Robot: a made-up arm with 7 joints.
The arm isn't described. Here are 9 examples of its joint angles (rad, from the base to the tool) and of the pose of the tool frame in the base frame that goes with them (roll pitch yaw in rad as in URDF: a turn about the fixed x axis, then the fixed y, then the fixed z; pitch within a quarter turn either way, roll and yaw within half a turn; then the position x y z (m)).
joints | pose
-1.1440 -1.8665 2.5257 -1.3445 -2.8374 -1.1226 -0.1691 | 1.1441 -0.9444 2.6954 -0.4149 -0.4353 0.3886
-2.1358 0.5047 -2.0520 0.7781 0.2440 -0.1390 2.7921 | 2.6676 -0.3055 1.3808 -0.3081 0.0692 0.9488
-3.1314 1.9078 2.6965 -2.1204 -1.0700 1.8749 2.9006 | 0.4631 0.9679 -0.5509 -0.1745 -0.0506 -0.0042
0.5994 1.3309 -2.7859 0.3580 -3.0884 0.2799 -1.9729 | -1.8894 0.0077 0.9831 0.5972 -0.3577 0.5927
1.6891 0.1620 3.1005 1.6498 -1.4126 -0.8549 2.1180 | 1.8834 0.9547 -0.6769 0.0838 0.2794 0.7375
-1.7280 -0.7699 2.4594 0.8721 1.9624 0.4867 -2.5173 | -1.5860 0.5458 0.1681 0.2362 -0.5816 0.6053
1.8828 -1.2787 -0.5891 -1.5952 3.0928 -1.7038 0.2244 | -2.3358 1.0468 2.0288 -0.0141 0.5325 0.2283
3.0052 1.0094 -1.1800 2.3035 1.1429 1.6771 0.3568 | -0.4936 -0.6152 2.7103 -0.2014 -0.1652 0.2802
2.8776 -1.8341 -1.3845 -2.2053 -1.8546 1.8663 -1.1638 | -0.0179 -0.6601 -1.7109 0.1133 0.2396 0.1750
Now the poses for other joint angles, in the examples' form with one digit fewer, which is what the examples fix.
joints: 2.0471 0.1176 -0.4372 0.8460 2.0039 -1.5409 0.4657
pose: 0.979 -1.047 -1.367 0.011 -0.300 0.850
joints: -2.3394 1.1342 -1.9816 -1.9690 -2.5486 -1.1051 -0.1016
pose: 1.050 0.424 0.016 -0.040 0.457 0.288
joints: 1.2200 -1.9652 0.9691 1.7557 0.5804 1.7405 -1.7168
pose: -0.991 -1.039 -0.209 -0.343 0.179 0.314
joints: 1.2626 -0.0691 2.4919 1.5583 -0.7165 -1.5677 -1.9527
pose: 2.854 -0.713 -1.709 -0.221 0.251 0.747
